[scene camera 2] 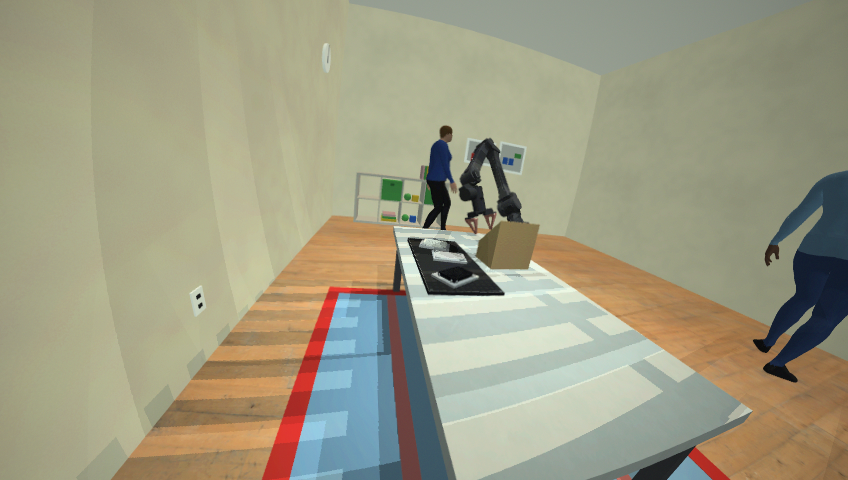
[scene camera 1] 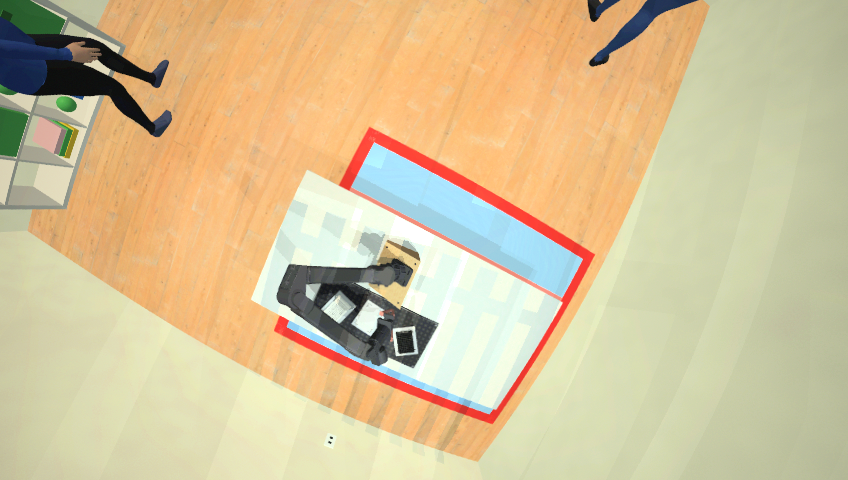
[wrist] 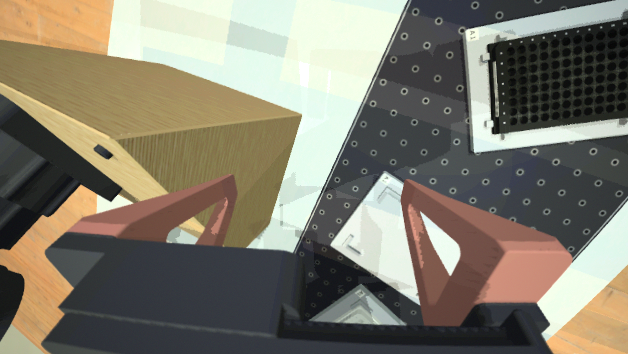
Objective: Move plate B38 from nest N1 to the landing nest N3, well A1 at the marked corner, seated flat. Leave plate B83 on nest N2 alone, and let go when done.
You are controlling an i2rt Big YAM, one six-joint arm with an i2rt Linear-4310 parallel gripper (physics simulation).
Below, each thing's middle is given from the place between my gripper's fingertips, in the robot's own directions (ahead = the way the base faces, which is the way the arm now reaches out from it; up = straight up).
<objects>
I see the black well plate point(wrist: 565, 77) 160 mm ahead of my hand, 140 mm to the left of it and 150 mm below it.
</objects>
